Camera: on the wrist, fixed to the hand. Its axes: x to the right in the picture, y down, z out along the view.
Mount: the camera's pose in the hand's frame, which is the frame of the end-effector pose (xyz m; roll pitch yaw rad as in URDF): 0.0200 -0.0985 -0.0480 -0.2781 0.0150 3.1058
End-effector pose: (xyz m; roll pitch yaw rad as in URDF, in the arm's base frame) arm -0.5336 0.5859 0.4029 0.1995 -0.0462 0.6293
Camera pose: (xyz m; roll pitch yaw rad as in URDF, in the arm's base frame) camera -0.4637 0.5291 0.3373 -0.4792 0.0538 -2.5504
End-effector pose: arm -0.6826 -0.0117 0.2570 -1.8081 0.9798 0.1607
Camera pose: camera -0.5801 -0.0189 0.3000 1.4979 -0.9482 -2.9415
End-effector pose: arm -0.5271 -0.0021 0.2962 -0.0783 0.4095 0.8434
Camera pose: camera -0.4494 -0.0681 0.2514 -0.1850 -0.3915 -2.3355
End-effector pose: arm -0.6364 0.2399 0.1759 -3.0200 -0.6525 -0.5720
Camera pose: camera -0.6037 0.3282 0.2354 2.7703 0.6414 2.6162
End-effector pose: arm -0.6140 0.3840 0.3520 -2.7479 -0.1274 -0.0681
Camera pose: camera -0.5997 0.4557 0.4360 2.4750 0.1272 3.1126
